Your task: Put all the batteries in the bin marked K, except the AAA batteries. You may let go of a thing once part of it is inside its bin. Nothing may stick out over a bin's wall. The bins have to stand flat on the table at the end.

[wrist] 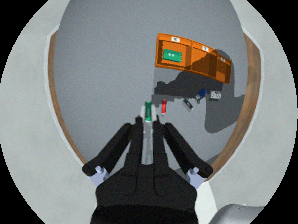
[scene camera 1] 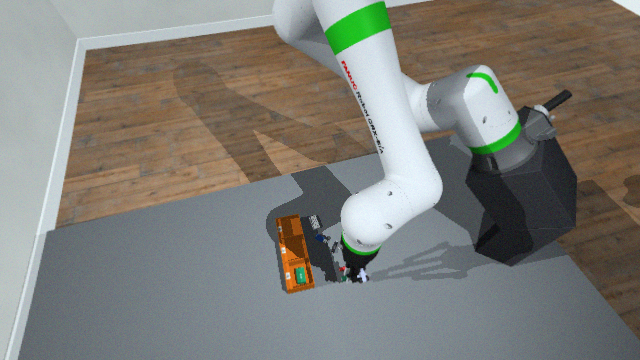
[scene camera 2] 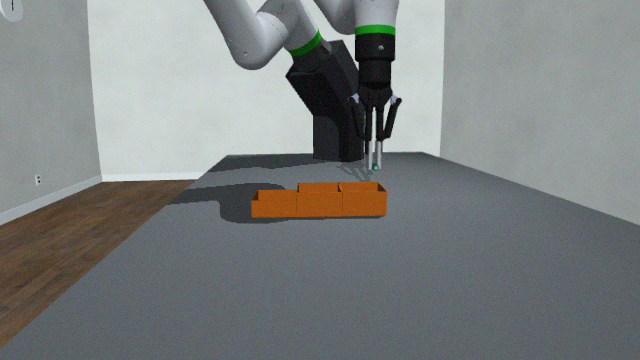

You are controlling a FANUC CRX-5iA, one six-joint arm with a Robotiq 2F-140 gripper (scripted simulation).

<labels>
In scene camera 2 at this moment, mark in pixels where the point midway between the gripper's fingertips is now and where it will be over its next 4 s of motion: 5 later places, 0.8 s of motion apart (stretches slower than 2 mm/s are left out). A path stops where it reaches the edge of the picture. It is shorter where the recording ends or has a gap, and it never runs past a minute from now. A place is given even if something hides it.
The gripper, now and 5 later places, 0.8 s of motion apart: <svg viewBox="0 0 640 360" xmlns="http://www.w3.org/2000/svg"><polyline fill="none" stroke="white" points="373,168 372,164 364,171 361,174 360,185 360,186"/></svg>
</labels>
